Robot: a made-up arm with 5 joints. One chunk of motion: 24 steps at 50 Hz.
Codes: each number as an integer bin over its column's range. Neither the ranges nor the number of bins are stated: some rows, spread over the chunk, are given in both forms.
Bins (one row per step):
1: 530 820 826 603 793
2: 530 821 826 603 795
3: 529 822 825 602 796
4: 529 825 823 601 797
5: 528 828 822 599 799
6: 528 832 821 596 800
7: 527 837 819 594 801
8: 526 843 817 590 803
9: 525 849 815 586 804
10: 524 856 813 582 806
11: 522 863 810 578 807
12: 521 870 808 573 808
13: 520 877 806 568 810
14: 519 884 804 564 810
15: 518 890 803 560 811
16: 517 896 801 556 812
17: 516 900 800 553 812
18: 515 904 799 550 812
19: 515 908 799 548 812
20: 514 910 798 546 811
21: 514 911 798 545 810
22: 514 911 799 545 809
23: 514 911 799 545 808
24: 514 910 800 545 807
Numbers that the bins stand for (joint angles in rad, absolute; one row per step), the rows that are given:
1: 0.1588 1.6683 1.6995 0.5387 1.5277
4: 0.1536 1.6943 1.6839 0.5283 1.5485
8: 0.1379 1.7880 1.6527 0.4711 1.5798
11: 0.1171 1.8921 1.6162 0.4086 1.6006
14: 0.1015 2.0014 1.5850 0.3357 1.6162
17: 0.0859 2.0847 1.5642 0.2785 1.6266
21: 0.0755 2.1419 1.5538 0.2368 1.6162
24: 0.0755 2.1367 1.5642 0.2368 1.6006
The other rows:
2: 0.1588 1.6735 1.6995 0.5387 1.5381
3: 0.1536 1.6787 1.6943 0.5335 1.5433
5: 0.1483 1.7099 1.6787 0.5179 1.5590
6: 0.1483 1.7307 1.6735 0.5023 1.5642
7: 0.1431 1.7568 1.6631 0.4919 1.5694
9: 0.1327 1.8192 1.6422 0.4503 1.5850
10: 0.1275 1.8557 1.6318 0.4294 1.5954
12: 0.1119 1.9285 1.6058 0.3826 1.6058
13: 0.1067 1.9650 1.5954 0.3566 1.6162
15: 0.0963 2.0326 1.5798 0.3149 1.6214
16: 0.0911 2.0639 1.5694 0.2941 1.6266
18: 0.0807 2.1055 1.5590 0.2629 1.6266
19: 0.0807 2.1263 1.5590 0.2525 1.6266
20: 0.0755 2.1367 1.5538 0.2420 1.6214
22: 0.0755 2.1419 1.5590 0.2368 1.6110
23: 0.0755 2.1419 1.5590 0.2368 1.6058

